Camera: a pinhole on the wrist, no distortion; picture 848 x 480 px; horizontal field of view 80.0 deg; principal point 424.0 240.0 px. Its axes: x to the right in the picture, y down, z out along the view. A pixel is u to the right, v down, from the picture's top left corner.
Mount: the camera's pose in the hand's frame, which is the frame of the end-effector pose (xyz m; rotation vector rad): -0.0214 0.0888 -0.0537 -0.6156 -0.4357 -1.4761
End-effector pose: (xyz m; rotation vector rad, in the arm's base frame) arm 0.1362 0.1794 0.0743 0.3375 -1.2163 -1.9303
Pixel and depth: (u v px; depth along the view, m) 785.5 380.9 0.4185
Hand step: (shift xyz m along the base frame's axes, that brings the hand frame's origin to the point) -0.3055 0.1395 0.3473
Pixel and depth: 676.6 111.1 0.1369
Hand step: 0.0250 0.0660 0.1448
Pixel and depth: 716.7 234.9 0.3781
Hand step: -0.1645 0.1856 0.3226
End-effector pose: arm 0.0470 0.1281 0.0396 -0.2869 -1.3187 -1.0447
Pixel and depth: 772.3 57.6 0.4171
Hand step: -0.1951 0.4476 0.0829
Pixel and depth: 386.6 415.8 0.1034
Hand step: 0.1060 0.0876 0.0851
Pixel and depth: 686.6 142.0 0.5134
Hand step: -0.1804 0.5010 0.1790
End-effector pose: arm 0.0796 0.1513 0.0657 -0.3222 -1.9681 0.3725
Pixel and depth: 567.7 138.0 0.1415
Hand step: -0.0549 0.1111 -0.1192
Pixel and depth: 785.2 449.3 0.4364
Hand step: -0.5000 0.1386 -0.0436
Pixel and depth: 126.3 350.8 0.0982
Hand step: 0.0234 0.1826 -0.0667
